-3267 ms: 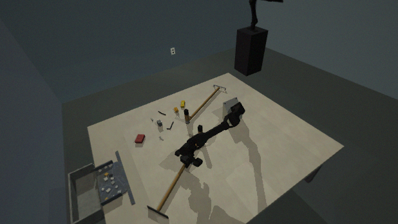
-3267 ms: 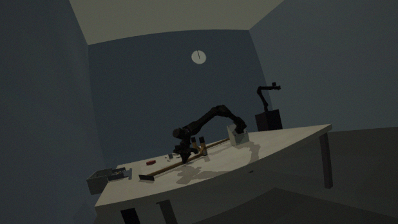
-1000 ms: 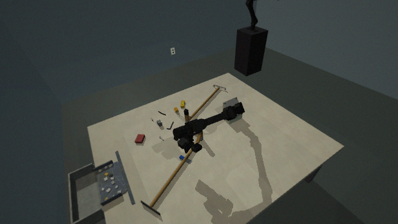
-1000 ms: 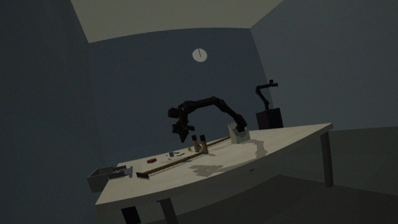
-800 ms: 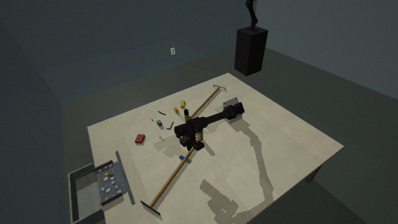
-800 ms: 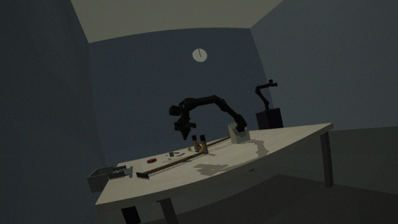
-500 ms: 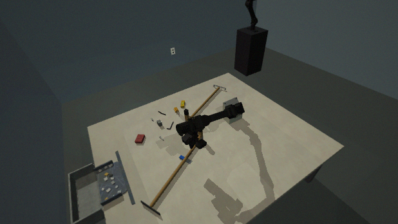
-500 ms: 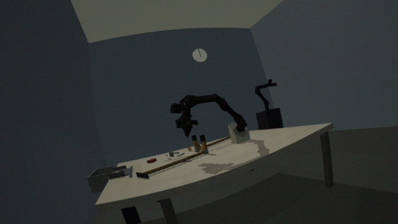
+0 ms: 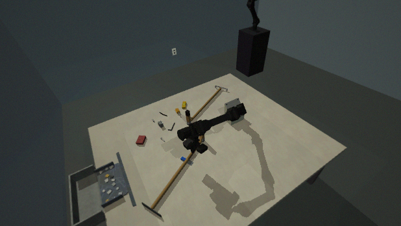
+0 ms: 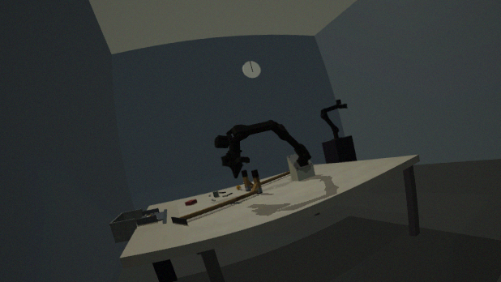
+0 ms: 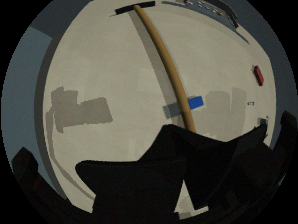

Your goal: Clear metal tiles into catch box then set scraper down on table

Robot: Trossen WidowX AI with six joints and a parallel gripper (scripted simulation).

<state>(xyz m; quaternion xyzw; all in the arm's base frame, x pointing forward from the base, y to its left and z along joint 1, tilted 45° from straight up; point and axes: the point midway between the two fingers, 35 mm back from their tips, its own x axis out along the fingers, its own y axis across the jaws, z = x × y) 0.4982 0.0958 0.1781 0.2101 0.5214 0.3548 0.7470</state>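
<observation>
The blue piece lies 130 mm below my gripper tip, 60 mm to the right of it and 30 mm ahead of it. From my gripper tip the other things lie so: black hex key 410 mm to the right, 130 mm below; then long scraper 90 mm ahead, 80 mm below, 10 mm to the right; then red block 410 mm to the right, 250 mm ahead, 130 mm below.
</observation>
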